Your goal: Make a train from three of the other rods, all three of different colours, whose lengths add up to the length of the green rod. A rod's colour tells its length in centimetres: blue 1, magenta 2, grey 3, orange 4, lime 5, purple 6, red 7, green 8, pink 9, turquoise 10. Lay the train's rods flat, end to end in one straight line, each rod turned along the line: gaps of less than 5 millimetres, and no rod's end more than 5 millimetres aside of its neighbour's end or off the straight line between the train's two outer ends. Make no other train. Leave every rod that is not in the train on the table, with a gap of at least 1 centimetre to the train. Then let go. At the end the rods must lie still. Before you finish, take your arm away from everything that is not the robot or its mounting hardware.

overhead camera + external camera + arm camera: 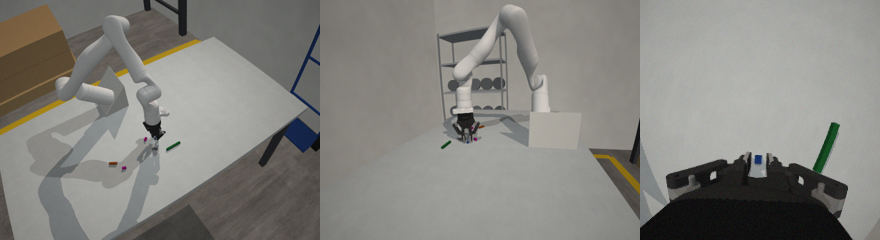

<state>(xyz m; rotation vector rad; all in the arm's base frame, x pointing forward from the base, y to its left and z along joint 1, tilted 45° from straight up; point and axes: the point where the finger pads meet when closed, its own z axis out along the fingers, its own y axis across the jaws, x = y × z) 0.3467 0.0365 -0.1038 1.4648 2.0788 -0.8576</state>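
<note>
Right now the blue rod is 20 mm below my hand. From my hand the other things lie so: grey rod (50 mm ahead, 40 mm to the right, 20 mm below); then orange rod (260 mm to the right, 20 mm below, 10 mm ahead); then green rod (90 mm ahead, 50 mm to the left, 20 mm below).
</note>
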